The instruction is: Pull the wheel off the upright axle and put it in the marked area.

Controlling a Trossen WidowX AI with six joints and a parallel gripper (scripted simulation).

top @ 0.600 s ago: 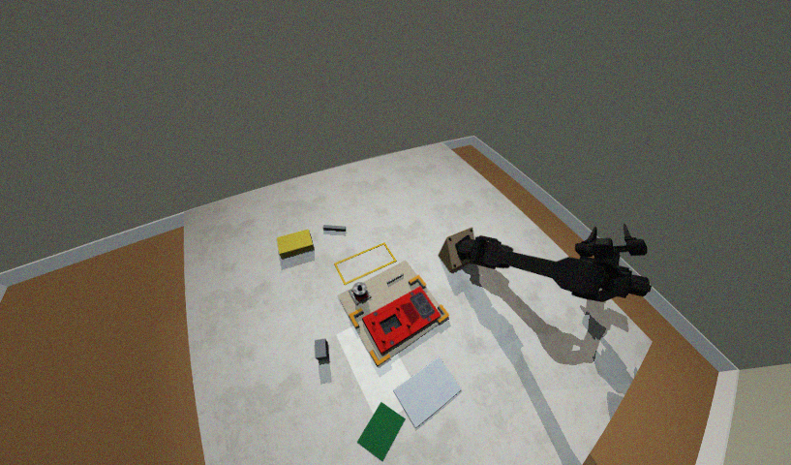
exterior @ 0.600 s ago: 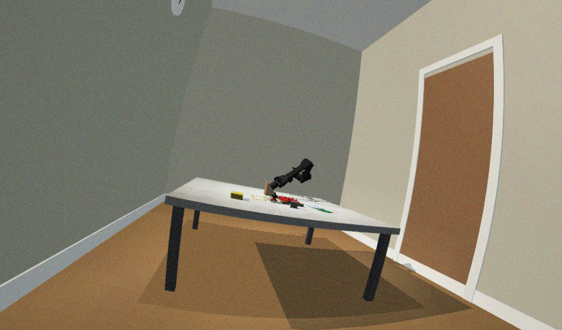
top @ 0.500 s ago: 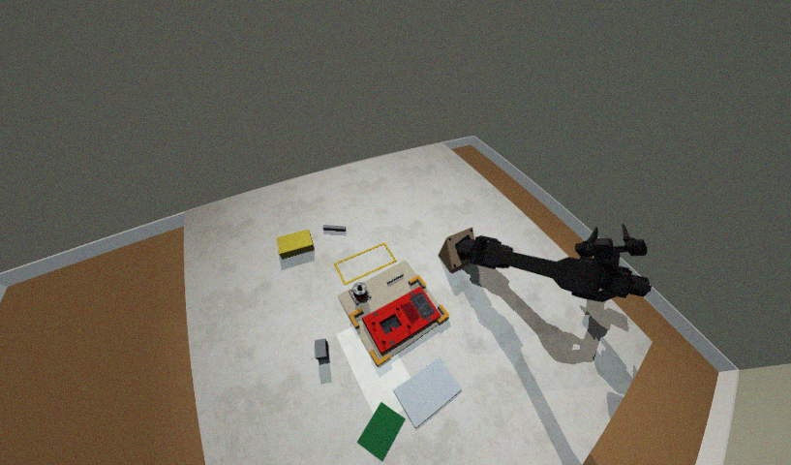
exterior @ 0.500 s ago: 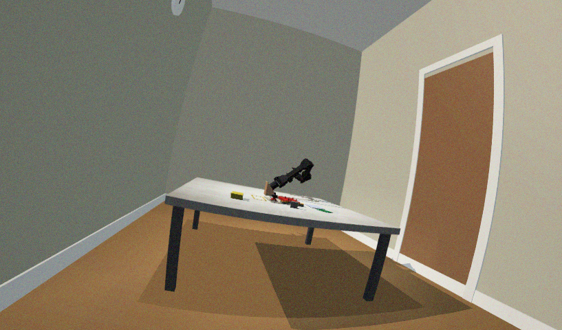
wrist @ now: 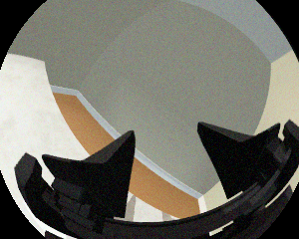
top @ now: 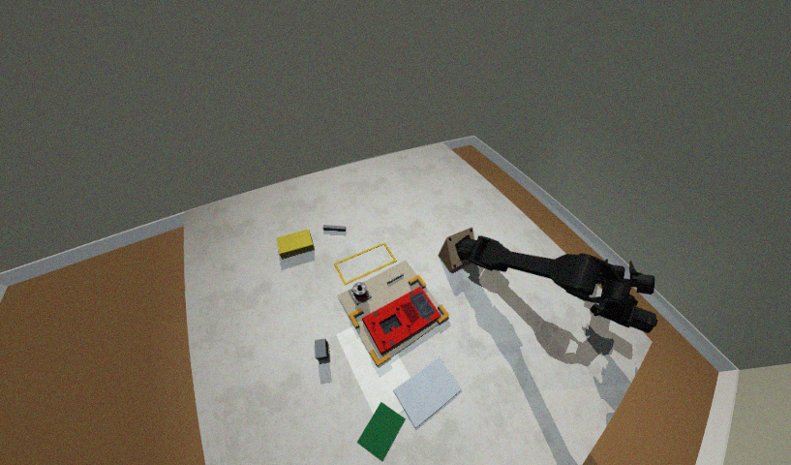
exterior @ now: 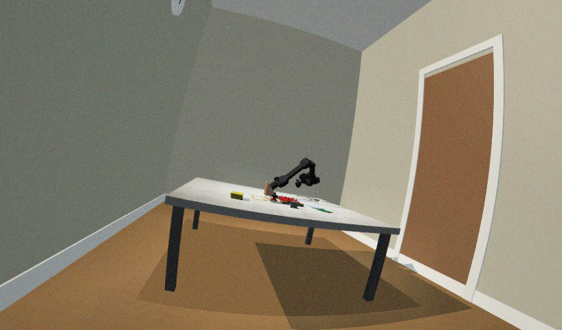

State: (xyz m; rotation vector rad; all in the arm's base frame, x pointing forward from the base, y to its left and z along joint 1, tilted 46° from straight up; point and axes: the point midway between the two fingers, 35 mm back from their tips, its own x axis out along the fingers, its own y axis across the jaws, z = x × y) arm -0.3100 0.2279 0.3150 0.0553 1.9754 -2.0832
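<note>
Right now my gripper tip is 69 cm short of the pale plate, 14 cm to the left of it and 18 cm above it. From my gripper tip the other things lie so: grey block 86 cm ahead, 38 cm to the right, 16 cm below; then grey wheel 69 cm ahead, 46 cm to the right, 14 cm below; then green sheet 83 cm ahead, 14 cm to the right, 18 cm below.
</note>
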